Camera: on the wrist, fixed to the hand. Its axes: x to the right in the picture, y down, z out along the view.
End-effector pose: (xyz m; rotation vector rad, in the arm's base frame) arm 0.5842 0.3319 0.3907 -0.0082 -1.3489 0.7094
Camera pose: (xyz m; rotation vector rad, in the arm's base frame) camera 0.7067 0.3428 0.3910 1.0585 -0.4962 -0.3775
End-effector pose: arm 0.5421 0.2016 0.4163 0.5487 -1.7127 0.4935
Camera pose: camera 0.6567 0.2294 0.4512 1.6971 -0.4407 -0.2239
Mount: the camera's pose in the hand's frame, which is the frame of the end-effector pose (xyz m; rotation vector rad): 0.0111 -0.0479 -0.1127 0.4033 0.3870 -1.5637
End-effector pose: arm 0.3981 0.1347 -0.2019 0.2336 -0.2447 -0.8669
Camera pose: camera 0.4049 0.1077 -0.3217 1.0291 0.2044 -2.2757
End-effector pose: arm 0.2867 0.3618 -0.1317 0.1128 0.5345 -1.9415
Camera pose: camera 0.2211 0.4151 -0.2210 -0.3038 -0.3530 2.5877
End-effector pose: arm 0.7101 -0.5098 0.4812 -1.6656 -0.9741 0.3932
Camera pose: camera 0.7756 -0.5714 0.5651 -0.2652 -1.4397 -0.7159
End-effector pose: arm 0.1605 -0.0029 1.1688 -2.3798 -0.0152 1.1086
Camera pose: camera 0.2584 -0.0087 1.2430 -1.4103 -1.1429 -0.1192
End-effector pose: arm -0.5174 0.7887 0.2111 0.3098 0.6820 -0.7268
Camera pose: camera -0.5968 0.8032 0.1184 0.2397 1.1086 -2.3545
